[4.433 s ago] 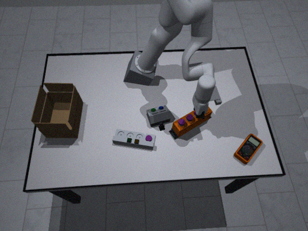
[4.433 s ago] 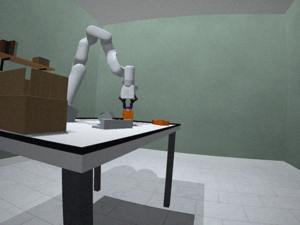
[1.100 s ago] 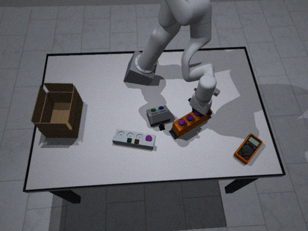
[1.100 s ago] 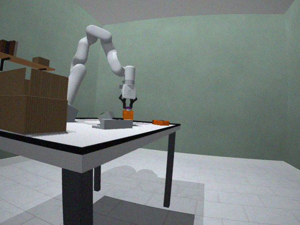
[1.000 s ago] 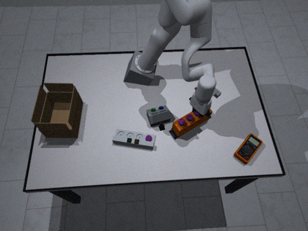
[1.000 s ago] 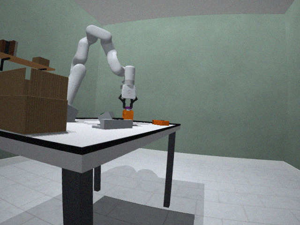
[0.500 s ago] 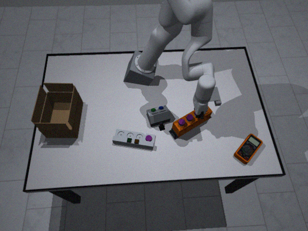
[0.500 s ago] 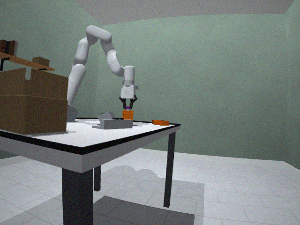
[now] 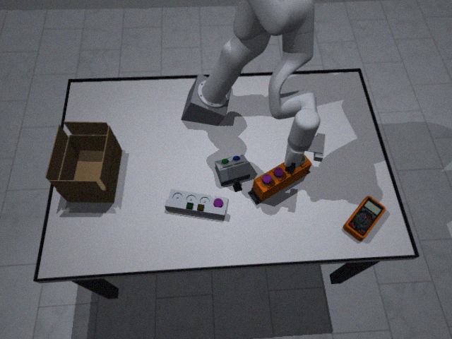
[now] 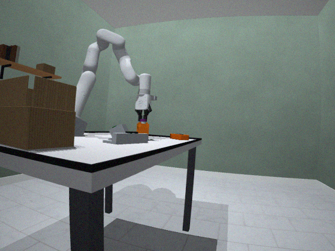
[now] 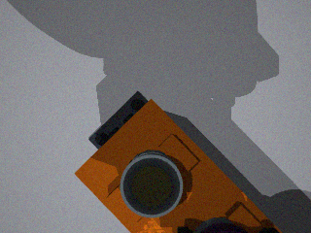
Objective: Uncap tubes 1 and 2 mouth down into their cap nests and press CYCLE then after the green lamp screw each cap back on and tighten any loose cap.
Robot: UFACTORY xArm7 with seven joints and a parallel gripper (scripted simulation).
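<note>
Now: hand 10 mm above the purple cap. From my hand the other things lie so: tube 1: 40 mm to the left, 30 mm behind, 10 mm below; blue key: 190 mm to the right, 60 mm below, 50 mm behind; grey key housing: 210 mm to the right, 80 mm below, 20 mm behind.
</note>
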